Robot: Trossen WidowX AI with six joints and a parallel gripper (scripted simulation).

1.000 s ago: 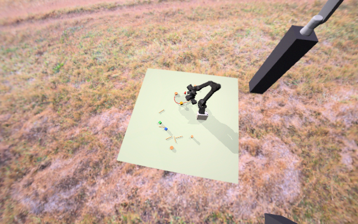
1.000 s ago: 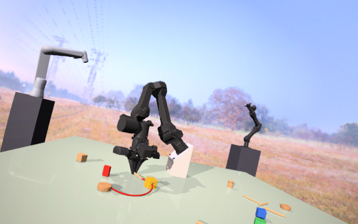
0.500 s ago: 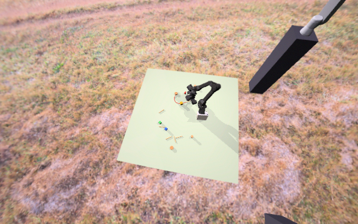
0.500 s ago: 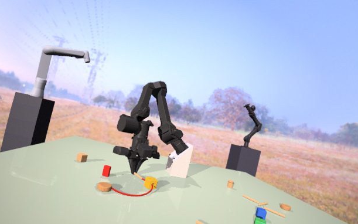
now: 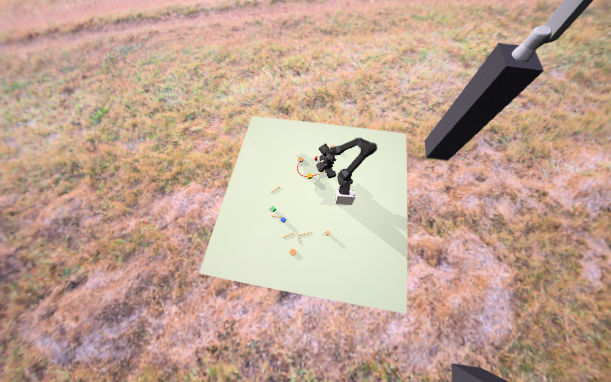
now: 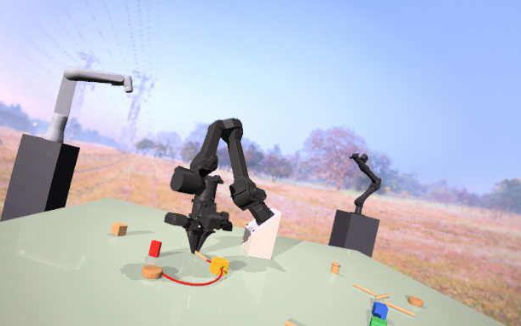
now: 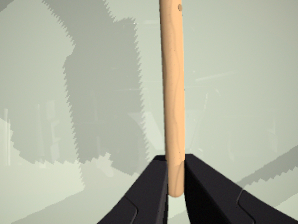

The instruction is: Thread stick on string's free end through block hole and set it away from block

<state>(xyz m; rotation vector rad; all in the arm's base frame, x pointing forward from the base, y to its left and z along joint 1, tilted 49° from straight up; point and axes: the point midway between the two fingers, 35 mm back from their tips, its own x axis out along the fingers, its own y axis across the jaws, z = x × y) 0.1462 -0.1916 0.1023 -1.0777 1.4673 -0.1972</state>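
Right now the thin wooden stick is 40 mm ahead of my gripper tip, 20 mm to the left of it and 10 mm above it. Round my gripper tip: red block (100 mm to the right, 90 mm ahead, 20 mm above); then yellow block (110 mm ahead, 60 mm to the left, 20 mm above); then wooden cube (220 mm to the right, 30 mm behind, 10 mm above).
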